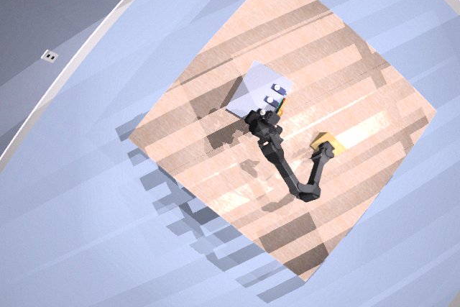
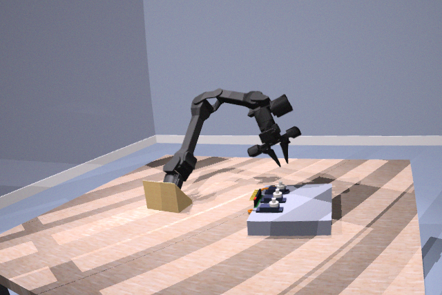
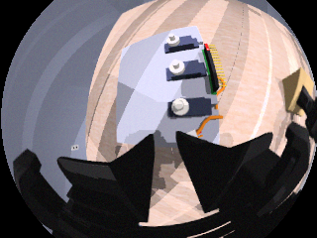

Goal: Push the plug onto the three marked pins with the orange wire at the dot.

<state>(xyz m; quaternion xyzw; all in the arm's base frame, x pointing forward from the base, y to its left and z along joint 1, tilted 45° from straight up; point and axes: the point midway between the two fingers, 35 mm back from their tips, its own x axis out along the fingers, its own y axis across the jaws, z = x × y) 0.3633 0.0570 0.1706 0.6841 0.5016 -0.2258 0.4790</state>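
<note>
The pin strip is 40 mm behind my gripper tip, 130 mm to the right of it and 70 mm below it. The rest, counted from my gripper tip: grey printed holder: 110 mm ahead, 90 mm to the right, 110 mm below.
</note>
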